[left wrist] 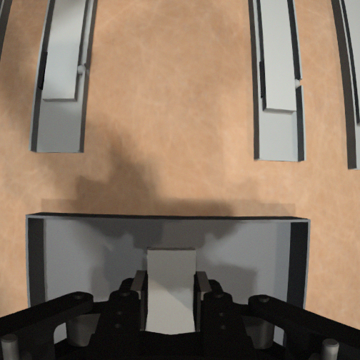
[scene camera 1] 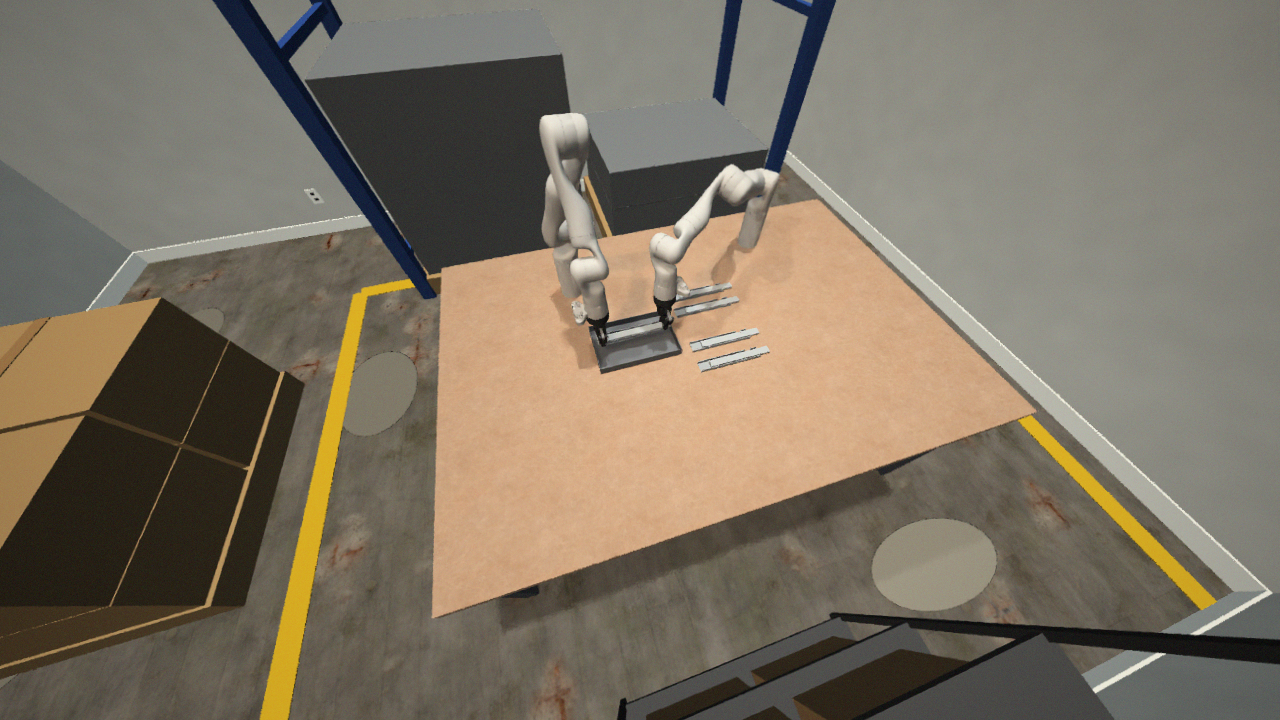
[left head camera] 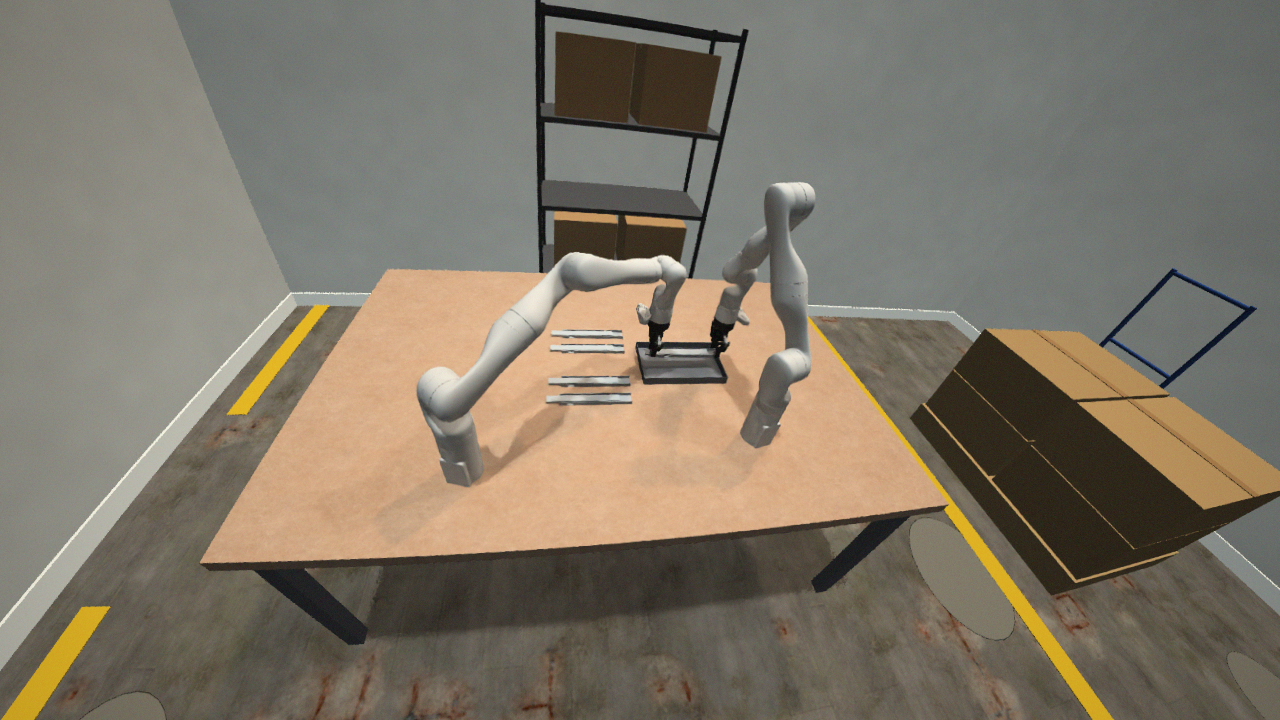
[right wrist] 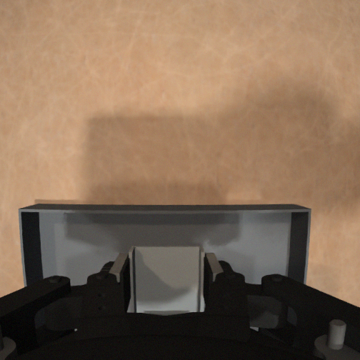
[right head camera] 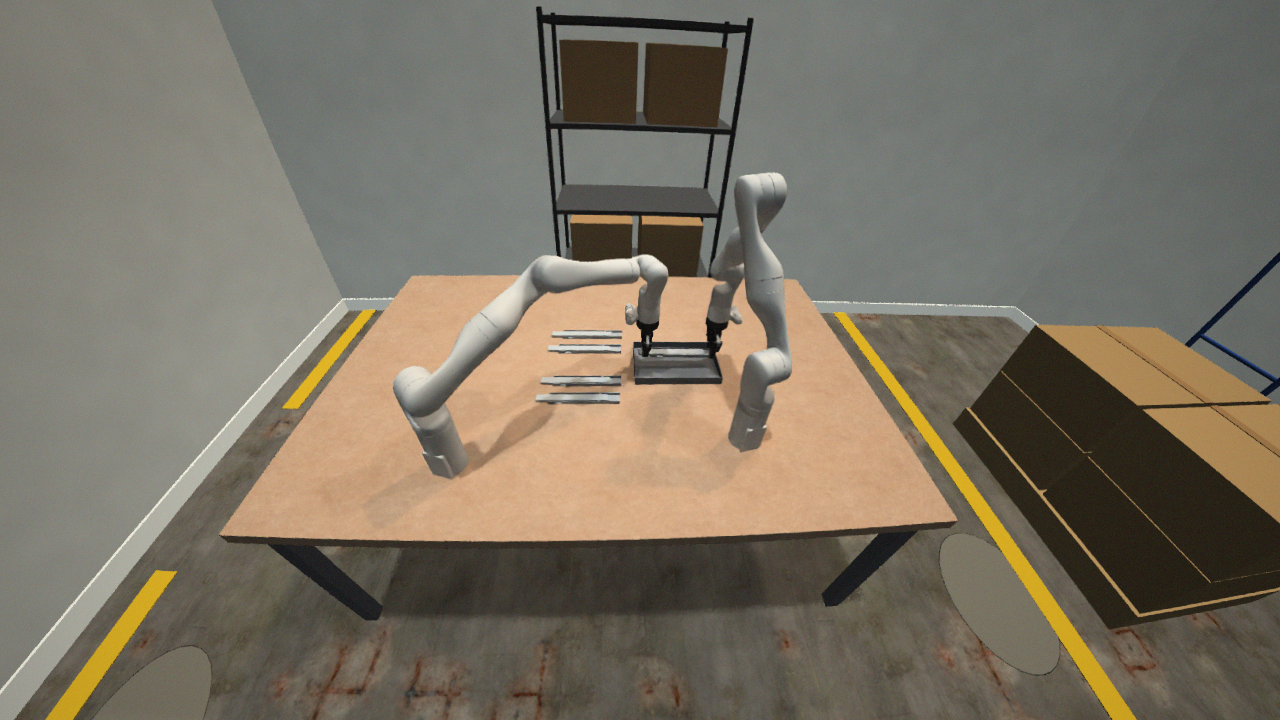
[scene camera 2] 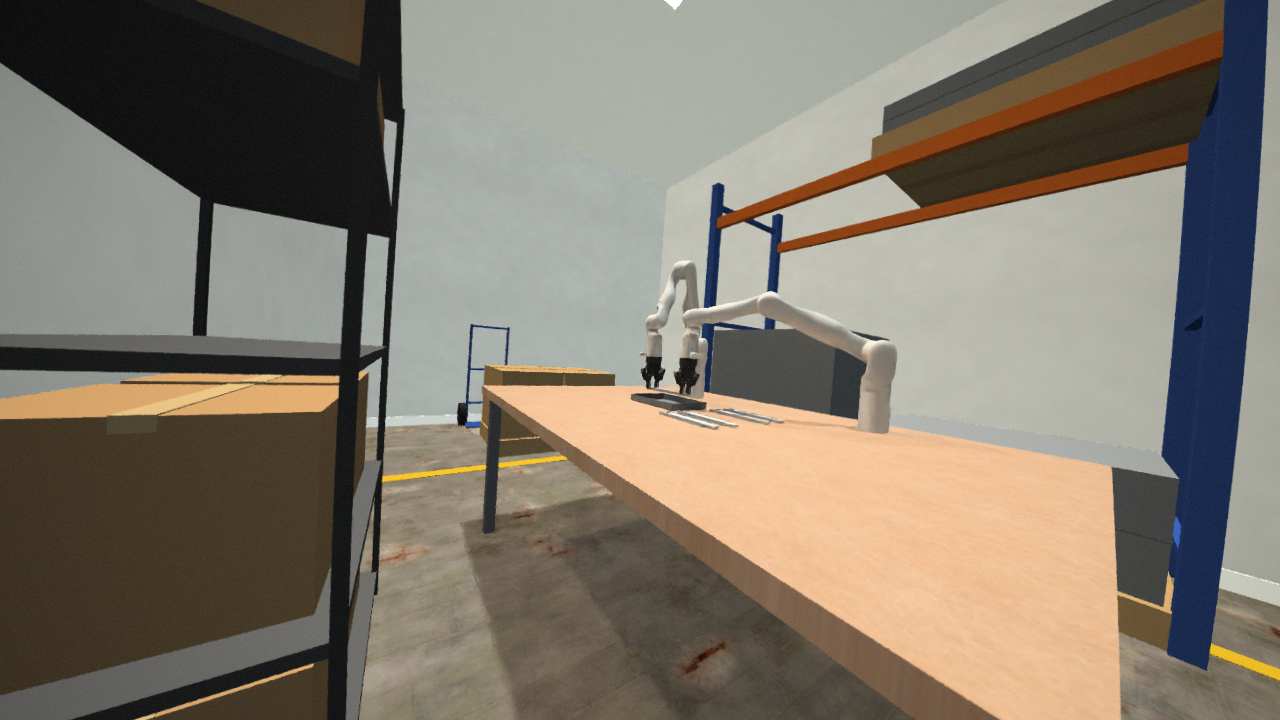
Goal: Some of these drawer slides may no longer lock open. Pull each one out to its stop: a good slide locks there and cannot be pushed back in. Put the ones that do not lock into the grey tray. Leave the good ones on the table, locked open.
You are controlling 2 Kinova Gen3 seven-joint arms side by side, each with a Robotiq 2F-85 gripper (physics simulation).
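Pixels of known places: left gripper, fingertip midpoint: (scene camera 1: pixel 663 326) (left head camera: pixel 651 353) (right head camera: pixel 645 353) (scene camera 2: pixel 684 395); right gripper, fingertip midpoint: (scene camera 1: pixel 601 340) (left head camera: pixel 713 354) (right head camera: pixel 709 353) (scene camera 2: pixel 652 389); left arm's base at its link origin: (scene camera 1: pixel 747 242) (left head camera: pixel 465 470) (right head camera: pixel 451 463) (scene camera 2: pixel 871 431); right arm's base at its link origin: (scene camera 1: pixel 572 290) (left head camera: pixel 754 435) (right head camera: pixel 743 438) (scene camera 2: pixel 694 397).
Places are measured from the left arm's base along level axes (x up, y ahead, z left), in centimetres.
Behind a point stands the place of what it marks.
Note:
My left gripper (left head camera: pixel 655 351) {x 5.6, y 55.6, z -42.4 cm} (right head camera: pixel 646 351) {x 5.6, y 55.6, z -42.4 cm} (scene camera 1: pixel 665 323) {x 5.6, y 55.6, z -42.4 cm} and my right gripper (left head camera: pixel 718 347) {x 5.4, y 62.1, z -64.6 cm} (right head camera: pixel 715 347) {x 5.4, y 62.1, z -64.6 cm} (scene camera 1: pixel 602 338) {x 5.4, y 62.1, z -64.6 cm} are both shut on one silver drawer slide (left head camera: pixel 687 351) {x 6.5, y 59.2, z -54.8 cm} (right head camera: pixel 678 351) {x 6.6, y 58.8, z -53.7 cm} (left wrist: pixel 171 295) (right wrist: pixel 167 280), at its opposite ends. The slide is level, over the rear half of the grey tray (left head camera: pixel 683 380) {x 1.6, y 48.9, z -54.8 cm} (right head camera: pixel 677 381) {x 1.3, y 49.1, z -55.4 cm} in the head views. Its height above the tray floor is hard to tell. Several other slides lie parallel on the table left of the tray, including a rear one (left head camera: pixel 586 334) {x 1.2, y 65.4, z -16.8 cm} and a front one (left head camera: pixel 588 398) {x 1.1, y 32.7, z -25.3 cm}. In the left wrist view, inner rails (left wrist: pixel 62 60) (left wrist: pixel 280 60) sit back from the channel ends.
The wooden table (left head camera: pixel 572 501) {x 0.0, y -2.5, z -29.4 cm} carries both arm bases. Behind it stands a black shelf rack (left head camera: pixel 540 161) with cardboard boxes (left head camera: pixel 594 76). Stacked large boxes (left head camera: pixel 1109 358) stand on the floor at the right.

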